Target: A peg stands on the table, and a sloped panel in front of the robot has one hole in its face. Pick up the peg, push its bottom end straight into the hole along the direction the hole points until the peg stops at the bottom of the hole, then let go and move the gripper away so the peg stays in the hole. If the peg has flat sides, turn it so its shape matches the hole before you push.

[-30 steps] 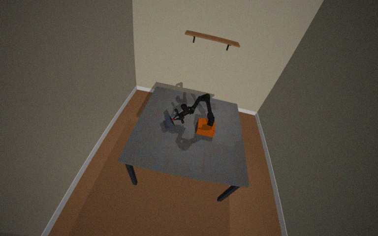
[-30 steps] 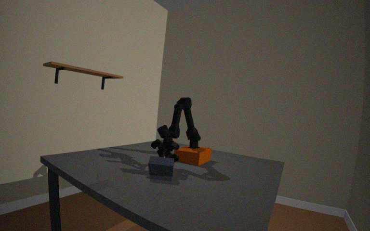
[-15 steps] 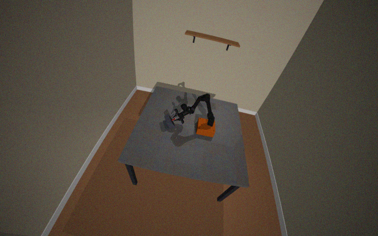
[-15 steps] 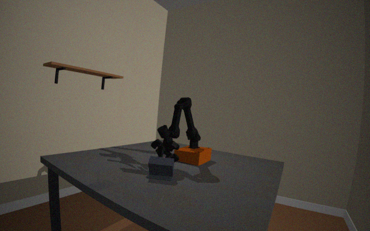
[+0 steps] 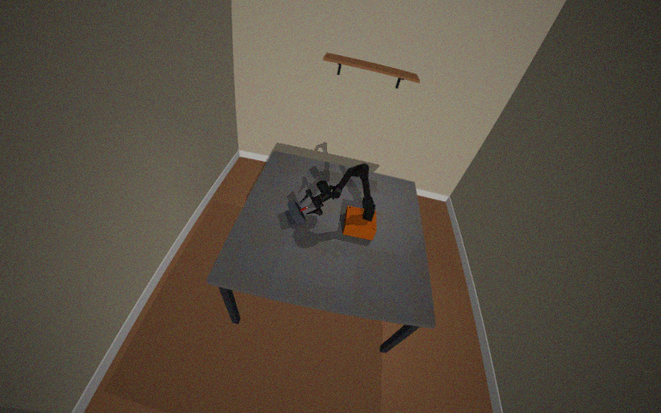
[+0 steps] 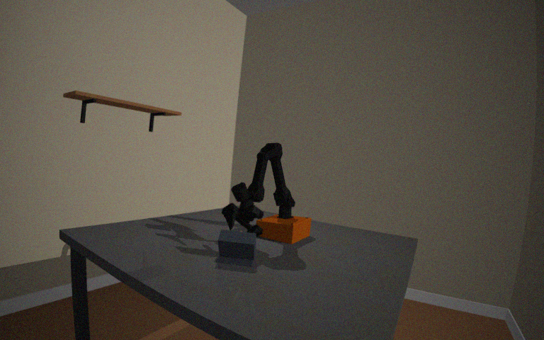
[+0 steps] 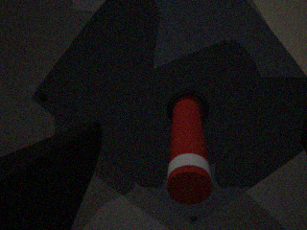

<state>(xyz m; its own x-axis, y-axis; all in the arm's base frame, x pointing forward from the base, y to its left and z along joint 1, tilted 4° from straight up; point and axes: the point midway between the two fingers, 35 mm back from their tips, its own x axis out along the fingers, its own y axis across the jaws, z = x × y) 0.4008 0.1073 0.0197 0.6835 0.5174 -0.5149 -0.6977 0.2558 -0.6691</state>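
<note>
The red round peg lies 1 cm to the right of my gripper tip and 1 cm behind it. From my gripper tip the other things lie so: sloped panel (3 cm to the left, 3 cm below, 3 cm ahead).
</note>
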